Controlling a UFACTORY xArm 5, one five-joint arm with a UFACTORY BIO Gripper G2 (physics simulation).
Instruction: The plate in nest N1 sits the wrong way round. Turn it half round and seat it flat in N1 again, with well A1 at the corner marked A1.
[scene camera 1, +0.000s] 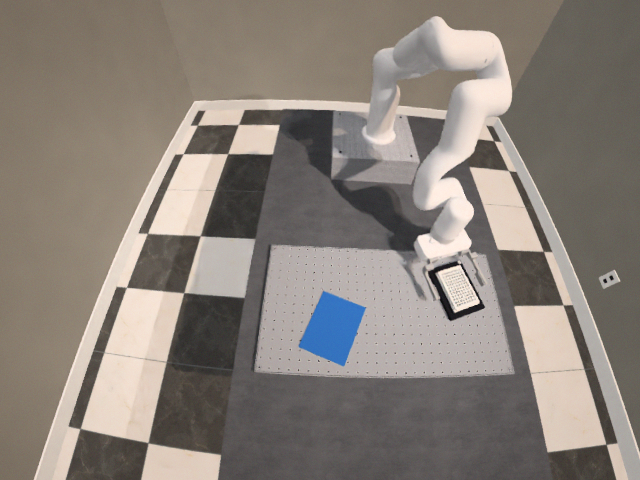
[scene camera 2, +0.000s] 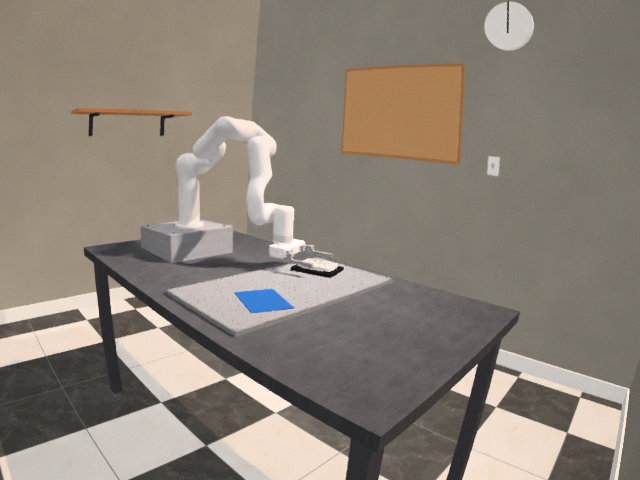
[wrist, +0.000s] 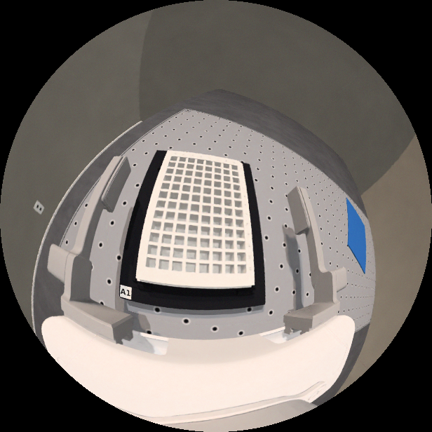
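The white many-welled plate (scene camera 1: 458, 288) (scene camera 2: 317, 265) (wrist: 195, 220) lies over the black nest N1 (scene camera 1: 468, 312) (scene camera 2: 310, 272) (wrist: 192, 298). In the wrist view its near edge stands above the nest floor with dark shadow under it; whether it sits fully flat I cannot tell. The A1 label (wrist: 125, 292) is on the nest's near left corner in the wrist view. Small marks on the plate's rim are too faint to read, so well A1 cannot be told. My gripper (scene camera 1: 460, 291) (scene camera 2: 321, 259) (wrist: 208, 197) is open, its fingers apart from the plate's two long sides.
A flat blue sheet (scene camera 1: 333, 328) (scene camera 2: 263, 300) (wrist: 356, 235) lies on the grey perforated board (scene camera 1: 403, 356) (scene camera 2: 206, 304) (wrist: 280, 175), left of the nest in the first scene view. The arm's grey base block (scene camera 1: 372, 167) (scene camera 2: 201, 245) stands at the table's back.
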